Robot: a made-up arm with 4 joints.
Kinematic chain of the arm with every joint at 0, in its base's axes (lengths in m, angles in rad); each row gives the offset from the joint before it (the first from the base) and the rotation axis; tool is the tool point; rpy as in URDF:
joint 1: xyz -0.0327 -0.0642 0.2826 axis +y
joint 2: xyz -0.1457 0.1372 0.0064 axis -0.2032 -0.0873 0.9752
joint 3: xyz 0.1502 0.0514 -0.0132 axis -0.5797 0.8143 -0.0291
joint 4: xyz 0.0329 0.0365 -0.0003 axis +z
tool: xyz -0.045 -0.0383 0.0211 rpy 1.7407 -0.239 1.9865
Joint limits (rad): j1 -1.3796..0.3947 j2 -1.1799..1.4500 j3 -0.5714..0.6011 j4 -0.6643..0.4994
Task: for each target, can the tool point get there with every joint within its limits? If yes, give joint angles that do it. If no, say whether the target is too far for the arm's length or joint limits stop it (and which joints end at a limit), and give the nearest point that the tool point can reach.
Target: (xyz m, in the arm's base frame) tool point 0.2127 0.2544 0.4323
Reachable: no: joint limits stop it (at a limit: joint 1, joint 3, joint 4) | nearest point -0.0209 0.1587 0.2903 | short by 0.290 m
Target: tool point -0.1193 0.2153 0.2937
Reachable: yes | joints 0.0918 0.9684 -0.1781 0.3225
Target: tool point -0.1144 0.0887 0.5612
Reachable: no: joint limits stop it (at a limit: joint 1, joint 3, joint 4) | nearest point -0.0363 0.0838 0.3138 | short by 0.259 m
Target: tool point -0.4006 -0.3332 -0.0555
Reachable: no: too far | nearest point -0.0783 -0.0542 0.2407 | short by 0.519 m
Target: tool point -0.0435 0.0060 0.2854
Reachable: yes | joints 0.1006 -0.7607 -0.0504 0.1680
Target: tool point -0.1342 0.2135 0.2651
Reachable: yes | joints -0.2003 0.7878 0.0911 -0.3882
